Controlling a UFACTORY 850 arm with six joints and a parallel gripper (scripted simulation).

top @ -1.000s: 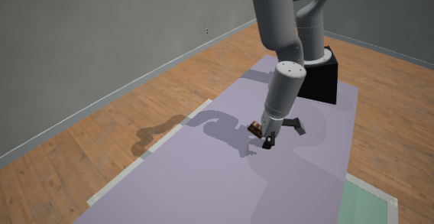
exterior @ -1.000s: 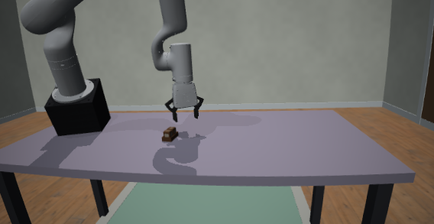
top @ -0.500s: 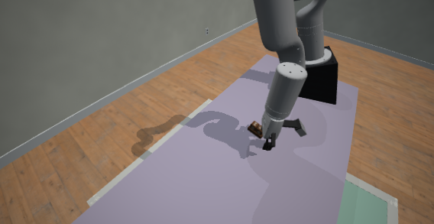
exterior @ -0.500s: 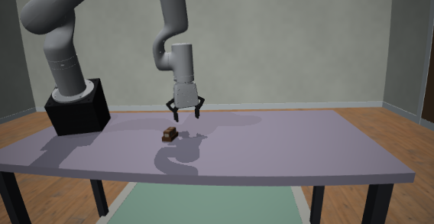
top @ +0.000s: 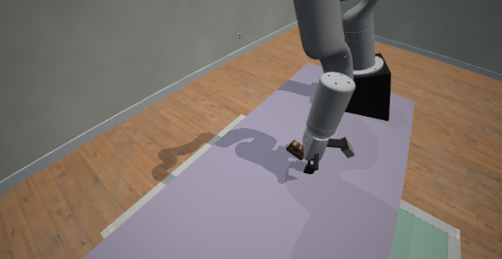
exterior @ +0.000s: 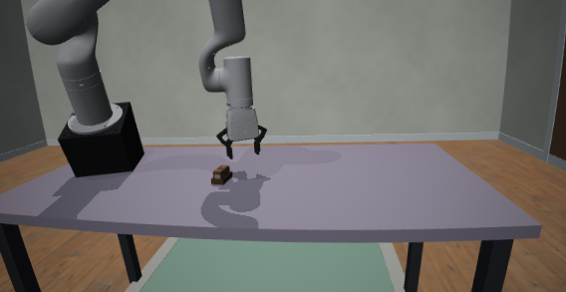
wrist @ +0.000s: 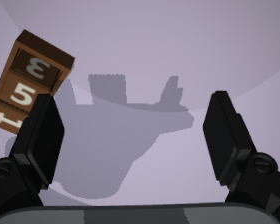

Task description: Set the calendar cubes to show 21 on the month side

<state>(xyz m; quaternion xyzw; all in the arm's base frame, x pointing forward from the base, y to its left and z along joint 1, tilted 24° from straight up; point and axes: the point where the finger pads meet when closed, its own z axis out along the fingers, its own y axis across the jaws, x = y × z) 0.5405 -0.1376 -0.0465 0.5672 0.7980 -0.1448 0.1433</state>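
Now: hand 8 cm past the brown cube, 6 cm to the left of it and 5 cm above it. From my hand the other things lie so: digit cube: 7 cm behind, 3 cm to the right, 5 cm below; then brown tray: 8 cm behind, 4 cm to the right, 6 cm below.
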